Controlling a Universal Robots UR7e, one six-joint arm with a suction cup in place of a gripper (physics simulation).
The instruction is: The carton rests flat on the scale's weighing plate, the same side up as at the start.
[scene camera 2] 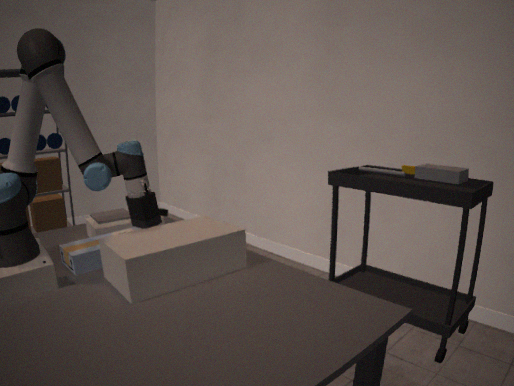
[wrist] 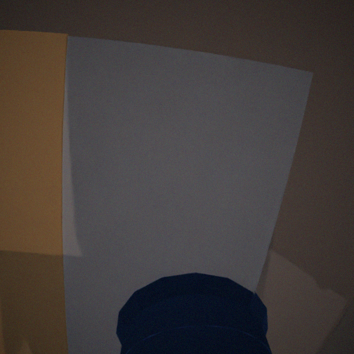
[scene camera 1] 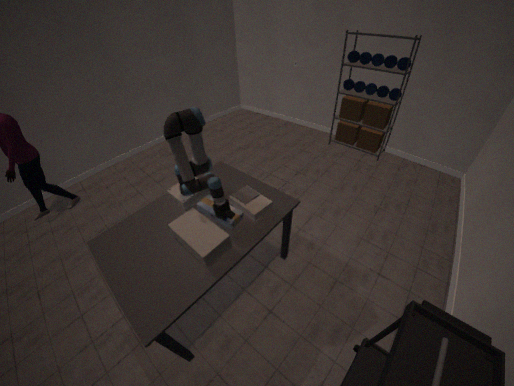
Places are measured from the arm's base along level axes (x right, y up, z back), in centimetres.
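Pixels of known places: hand at its tool point: (scene camera 1: 225,220); arm's base at its link origin: (scene camera 2: 15,256).
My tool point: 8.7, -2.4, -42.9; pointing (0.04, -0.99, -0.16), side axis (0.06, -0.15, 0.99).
Observation:
For each thing: its top centre in the pictures, then the offset to it from my tool point, as dx, dy, dz. Level surfaces: height alone.
- carton at its top centre: (scene camera 2: 112,238) (scene camera 1: 218,207) -6.0, +1.1, +10.9
- table at its surface level: dy -4.9
- scale at its top centre: (scene camera 2: 122,212) (scene camera 1: 250,197) -24.0, +3.8, -3.3
- large beige box at its top centre: (scene camera 2: 171,234) (scene camera 1: 197,229) +19.2, +6.7, +5.2
The carton (scene camera 1: 206,202) (scene camera 2: 87,261) (wrist: 175,150), pale blue with an orange band, lies flat on the table (scene camera 1: 145,270) (scene camera 2: 225,325) between a large beige box and the scale. The scale (scene camera 1: 259,205) (scene camera 2: 96,228) is a low pale block with a grey weighing plate (scene camera 1: 249,193) (scene camera 2: 111,215), which is bare. My gripper (scene camera 1: 227,216) (scene camera 2: 145,216) (wrist: 195,305) points down at the carton near one end. Its blue cup looks pressed on the carton's top in the wrist view, off the band. The beige box hides the cup's tip in scene camera 2.
The large beige box (scene camera 1: 199,232) (scene camera 2: 175,250) stands close beside the carton, with its top higher than the carton. A person (scene camera 1: 20,145) is at the far left. A shelf rack (scene camera 1: 382,35) stands by the back wall. A dark cart (scene camera 2: 400,189) stands beyond the table.

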